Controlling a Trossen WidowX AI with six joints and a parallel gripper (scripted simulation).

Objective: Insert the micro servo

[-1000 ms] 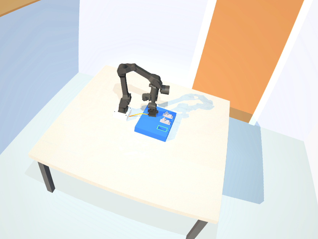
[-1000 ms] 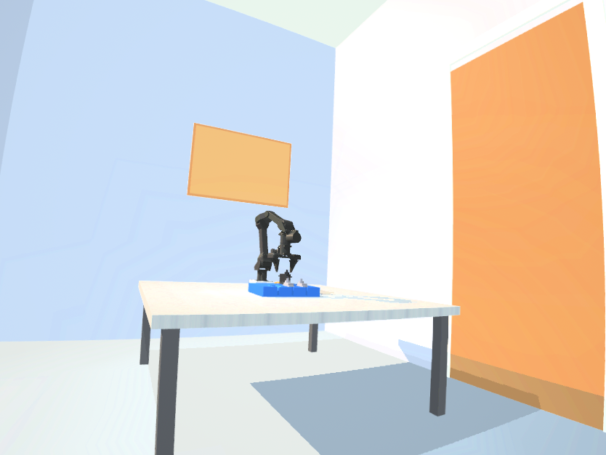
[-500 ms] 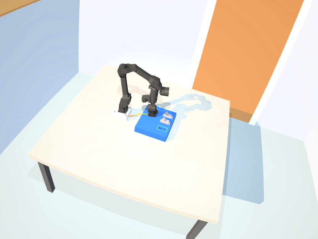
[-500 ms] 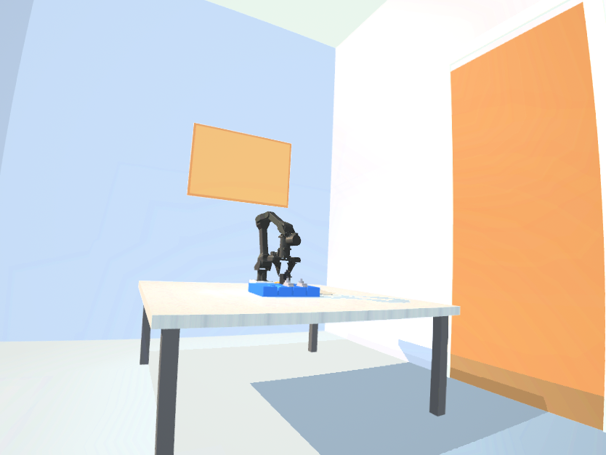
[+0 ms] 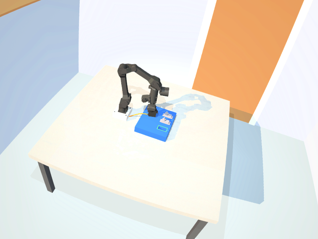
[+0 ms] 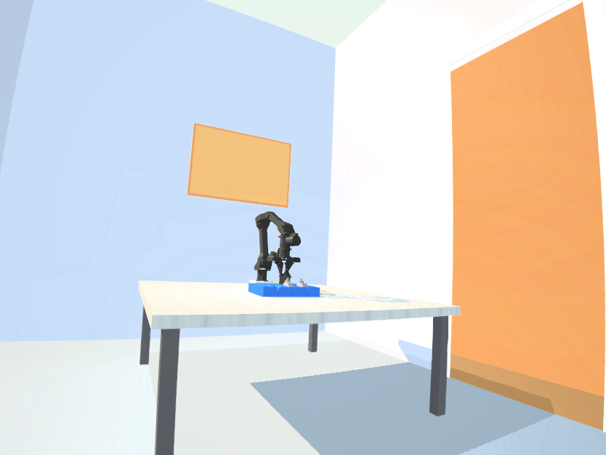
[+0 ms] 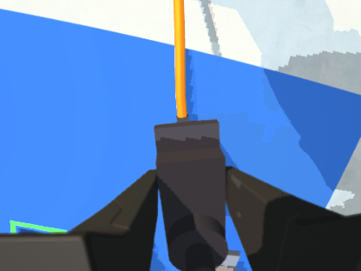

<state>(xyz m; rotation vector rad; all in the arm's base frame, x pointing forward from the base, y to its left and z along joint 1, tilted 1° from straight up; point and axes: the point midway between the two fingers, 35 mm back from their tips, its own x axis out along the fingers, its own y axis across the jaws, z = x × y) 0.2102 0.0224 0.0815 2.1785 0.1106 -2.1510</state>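
My gripper tip is 2 cm short of the blue deck, 2 cm to the left of it and 7 cm above it.
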